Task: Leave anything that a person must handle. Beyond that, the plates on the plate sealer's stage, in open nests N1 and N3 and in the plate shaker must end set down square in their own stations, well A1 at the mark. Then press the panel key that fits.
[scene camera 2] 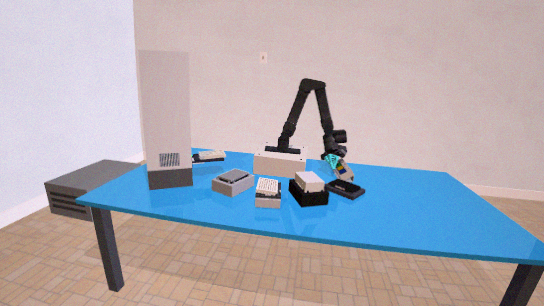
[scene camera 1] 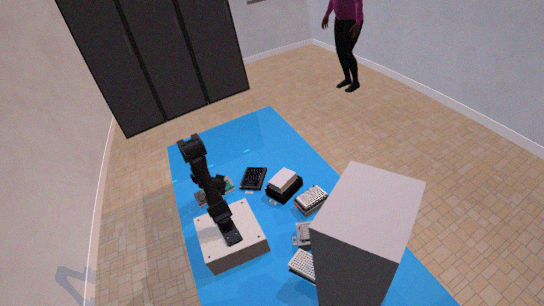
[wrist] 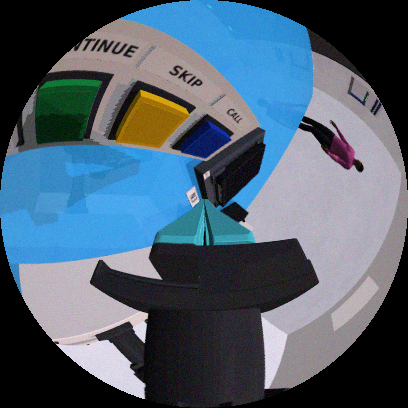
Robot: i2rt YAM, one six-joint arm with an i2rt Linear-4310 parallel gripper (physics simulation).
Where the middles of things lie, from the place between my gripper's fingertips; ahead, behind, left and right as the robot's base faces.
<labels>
I see my gripper 20 mm past the blue CALL button (wrist: 208,138), 50 mm to the right of it and 20 mm above it. From my hand the other things lie so: yellow SKIP button (wrist: 149,120): 70 mm behind, 50 mm to the left, 20 mm below; then button panel (wrist: 145,58): 100 mm behind, 70 mm to the left, 30 mm below; then green CONTINUE button (wrist: 63,116): 120 mm behind, 50 mm to the left, 20 mm below.
</labels>
